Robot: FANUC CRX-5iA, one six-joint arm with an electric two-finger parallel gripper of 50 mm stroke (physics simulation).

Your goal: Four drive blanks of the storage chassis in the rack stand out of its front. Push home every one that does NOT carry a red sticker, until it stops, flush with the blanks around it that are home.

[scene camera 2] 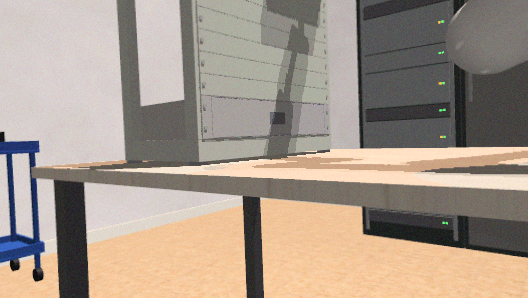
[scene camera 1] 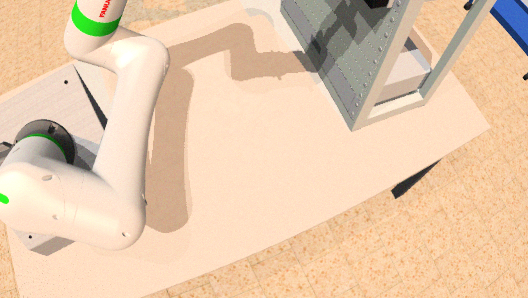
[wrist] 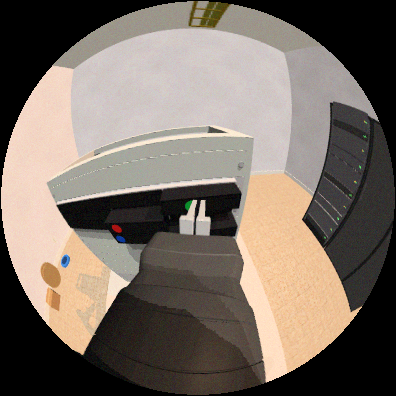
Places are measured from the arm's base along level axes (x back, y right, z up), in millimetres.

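Pixels of known places: gripper, between the fingertips: [wrist: 198, 207]; arm's base, origin of its link: [scene camera 1: 44, 151].
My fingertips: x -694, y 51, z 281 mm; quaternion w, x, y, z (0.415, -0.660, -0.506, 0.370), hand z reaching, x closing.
Note:
For each thing: its top centre in the pictures, then the offset to it from my fingertips. "pt": a spot on its surface instead.
- blank with a green sticker, a spot on its surface: [wrist: 222, 194] pt dx -3, dy +33, dz +13 mm
- blue sticker, a spot on its surface: [wrist: 142, 227] pt dx -2, dy -86, dz -27 mm
- black blank, a spot on its surface: [wrist: 225, 225] pt dx +2, dy +40, dz -43 mm
The rack [scene camera 1: 367, 97] [scene camera 2: 191, 100] [wrist: 150, 162] holds the chassis with black drive blanks. In the wrist view, a blank with a green sticker [wrist: 222, 194] stands out at the upper right. A blank with a red and a blue sticker [wrist: 142, 227] stands out at the lower left. Another black blank [wrist: 225, 225] shows at the lower right, partly hidden by my fingers; how far it stands out is unclear. My gripper [wrist: 198, 207] is shut and empty. Its tips are in front of the green-stickered blank and partly cover the sticker; contact is unclear.
The rack stands on the table [scene camera 1: 260, 165] [scene camera 2: 320, 185]. Grey panels [scene camera 2: 240, 55] fill the rack's lower front. A black server cabinet [scene camera 2: 405, 95] [wrist: 340, 170] stands behind, at the right in the wrist view. A blue cart [scene camera 1: 515, 25] [scene camera 2: 20, 146] stands beyond the table.

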